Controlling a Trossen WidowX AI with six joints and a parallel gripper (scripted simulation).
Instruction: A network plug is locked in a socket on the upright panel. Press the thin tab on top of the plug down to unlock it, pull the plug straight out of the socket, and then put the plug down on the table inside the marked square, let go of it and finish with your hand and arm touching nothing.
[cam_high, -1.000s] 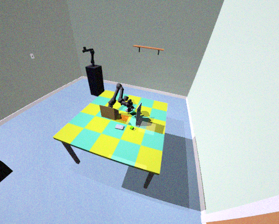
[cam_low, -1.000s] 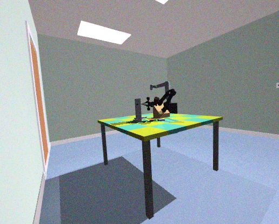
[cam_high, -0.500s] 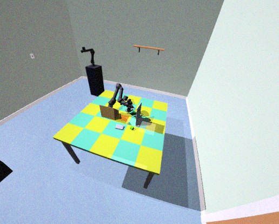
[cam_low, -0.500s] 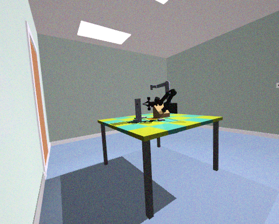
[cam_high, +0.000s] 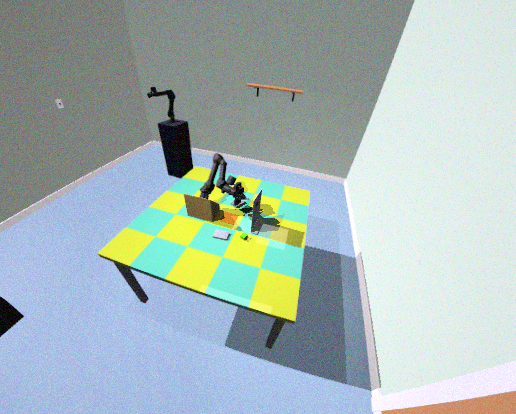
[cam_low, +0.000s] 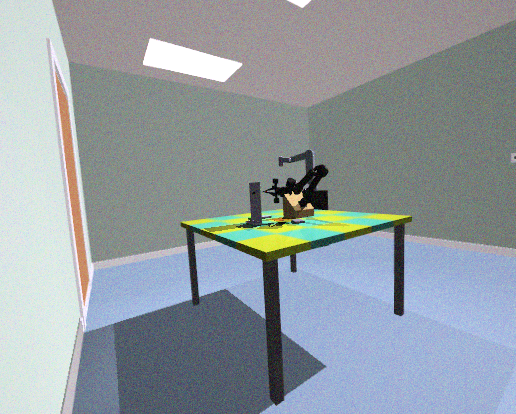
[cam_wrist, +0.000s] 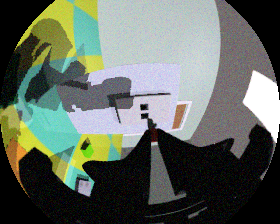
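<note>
Now: gripper tip 23 cm above the orange square, 13 cm past it and 1 cm to the left of it. From my gripper tip the other things lie so: grey panel: 9 cm below, 9 cm ahead, 1 cm to the right; then red plug: 1 cm ahead.
</note>
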